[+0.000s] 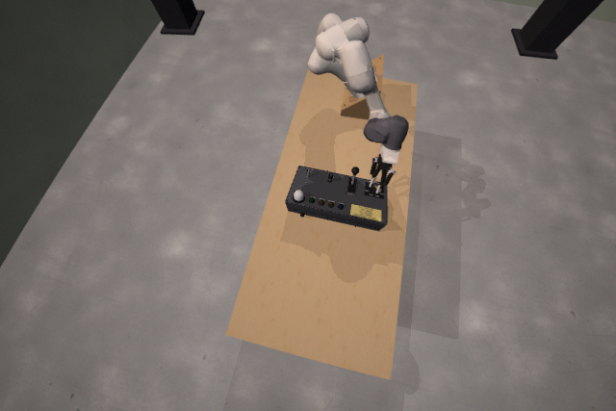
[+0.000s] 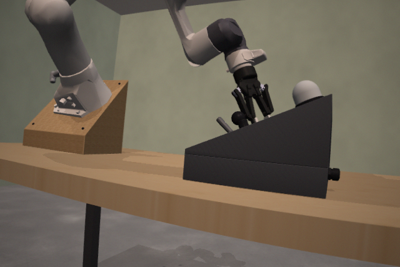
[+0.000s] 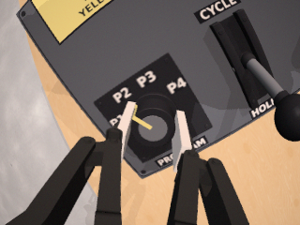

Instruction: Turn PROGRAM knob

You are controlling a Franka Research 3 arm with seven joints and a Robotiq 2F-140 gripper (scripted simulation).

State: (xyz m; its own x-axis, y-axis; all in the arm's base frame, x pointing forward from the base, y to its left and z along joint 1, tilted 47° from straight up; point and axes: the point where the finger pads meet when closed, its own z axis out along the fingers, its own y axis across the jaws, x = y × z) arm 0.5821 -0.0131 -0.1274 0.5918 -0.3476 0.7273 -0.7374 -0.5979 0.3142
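The black ball lever lies 30 mm behind my hand, 120 mm to the right of it and 10 mm below it. Also, from my hand: dark sloped console (20 mm ahead, 180 mm to the right, 40 mm below); mode button (20 mm behind, 240 mm to the right, 20 mm below); check toggle (40 mm behind, 360 mm to the right, 20 mm below).
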